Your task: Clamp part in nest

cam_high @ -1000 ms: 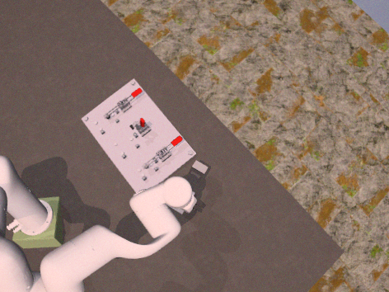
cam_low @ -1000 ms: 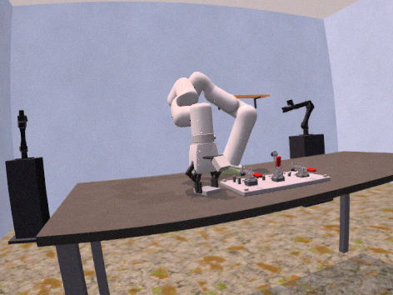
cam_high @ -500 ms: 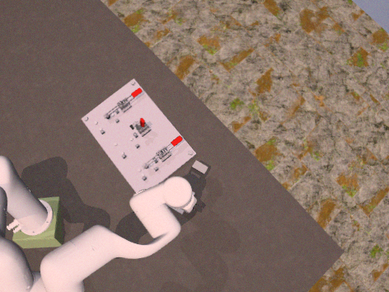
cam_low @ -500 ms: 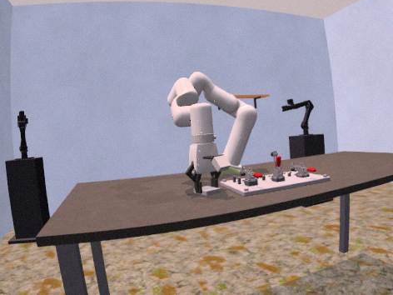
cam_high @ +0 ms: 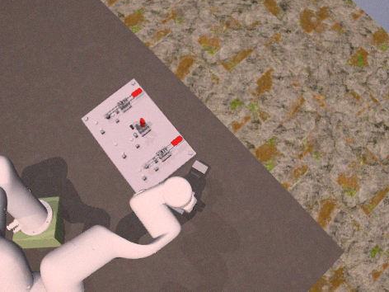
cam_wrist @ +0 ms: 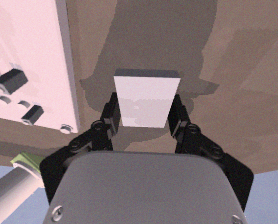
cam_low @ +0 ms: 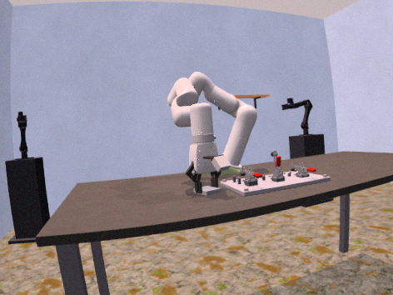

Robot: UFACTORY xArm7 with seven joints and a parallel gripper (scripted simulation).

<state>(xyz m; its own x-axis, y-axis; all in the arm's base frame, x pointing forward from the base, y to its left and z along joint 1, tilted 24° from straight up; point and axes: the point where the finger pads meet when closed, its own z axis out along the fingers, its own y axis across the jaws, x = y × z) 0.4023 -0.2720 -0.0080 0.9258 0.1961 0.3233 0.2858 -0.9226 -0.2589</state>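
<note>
Now: hand 15 cm to the right of the toggle clamp, 5 cm short of it and 3 cm below it. Round my hand: fixture plate 26 cm to the left, 3 cm ahead, 1 cm below; then pale grey block part 1 cm below.
</note>
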